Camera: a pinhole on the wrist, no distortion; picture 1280 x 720 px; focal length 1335.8 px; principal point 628.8 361.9 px. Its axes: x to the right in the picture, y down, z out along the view. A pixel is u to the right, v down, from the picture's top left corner.
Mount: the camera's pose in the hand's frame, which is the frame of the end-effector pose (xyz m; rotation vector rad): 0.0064 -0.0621 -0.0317 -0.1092 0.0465 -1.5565
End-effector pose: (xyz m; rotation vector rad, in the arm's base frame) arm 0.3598 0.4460 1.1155 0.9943 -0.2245 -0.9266
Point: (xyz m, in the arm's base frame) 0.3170 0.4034 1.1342
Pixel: 51.9 168.2
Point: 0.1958 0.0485 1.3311
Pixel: 535.7 613.0
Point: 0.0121 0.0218 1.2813
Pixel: 897.7 369.9
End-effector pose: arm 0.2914 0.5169 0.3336 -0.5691 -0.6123 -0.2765
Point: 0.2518 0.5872 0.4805
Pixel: 399.2 552.8
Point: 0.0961 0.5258 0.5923
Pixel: 1218.5 205.4
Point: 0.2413 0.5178 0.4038
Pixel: 509.8 189.4
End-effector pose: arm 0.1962 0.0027 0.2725 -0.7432 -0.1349 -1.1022
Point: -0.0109 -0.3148 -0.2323
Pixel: behind the camera
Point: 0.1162 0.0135 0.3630
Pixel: outside the picture
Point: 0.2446 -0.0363 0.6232
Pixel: outside the picture
